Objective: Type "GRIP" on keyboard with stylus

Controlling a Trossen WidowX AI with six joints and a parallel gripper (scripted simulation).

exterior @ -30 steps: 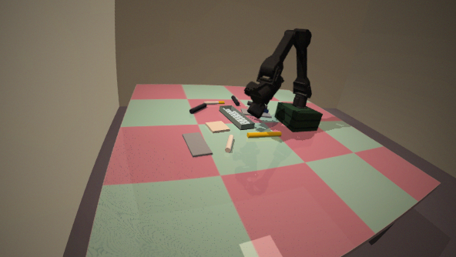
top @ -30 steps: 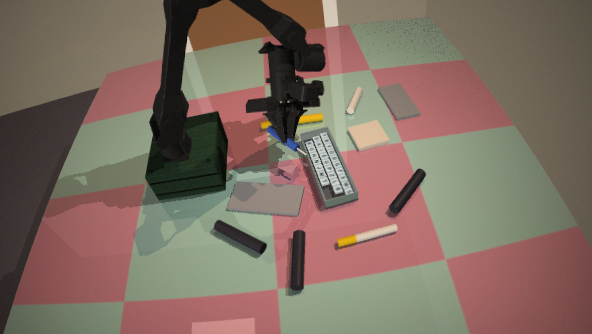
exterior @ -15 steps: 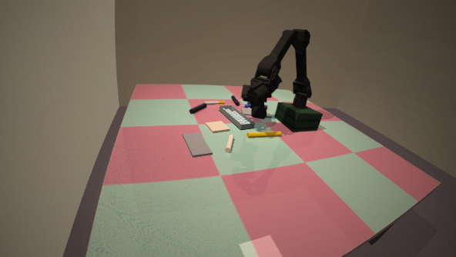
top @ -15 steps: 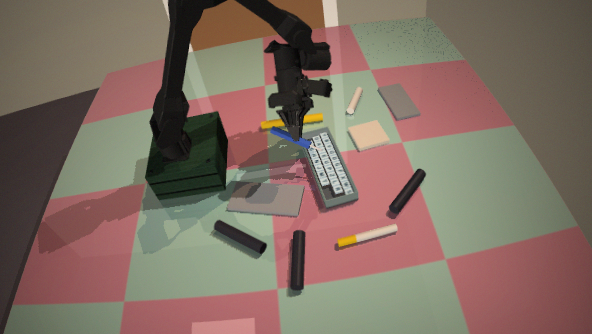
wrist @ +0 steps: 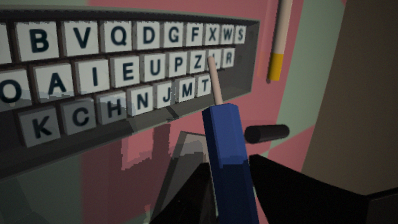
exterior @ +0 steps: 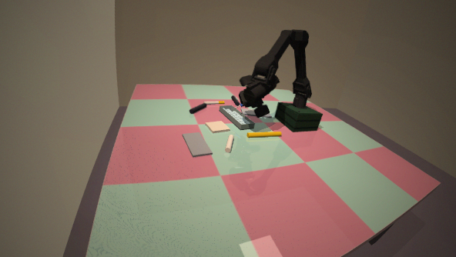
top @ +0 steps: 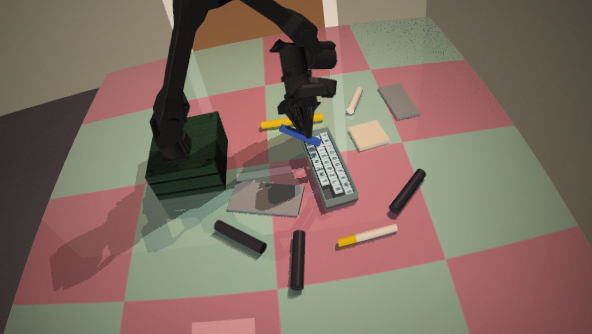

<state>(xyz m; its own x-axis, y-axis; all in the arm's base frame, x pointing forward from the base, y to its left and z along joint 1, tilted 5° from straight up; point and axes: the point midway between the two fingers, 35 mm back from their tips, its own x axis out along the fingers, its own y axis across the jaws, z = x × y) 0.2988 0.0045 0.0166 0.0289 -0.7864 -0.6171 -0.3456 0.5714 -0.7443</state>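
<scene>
The stylus tip lies 4 cm ahead of my gripper tip, 1 cm to the right of it and 2 cm below it. The rest, counted from my gripper tip: blue stylus: 1 cm ahead, 1 cm below; then yellow stick: 4 cm behind, 16 cm to the left, 8 cm below; then beige pad: 15 cm ahead, 7 cm to the left, 8 cm below.
</scene>
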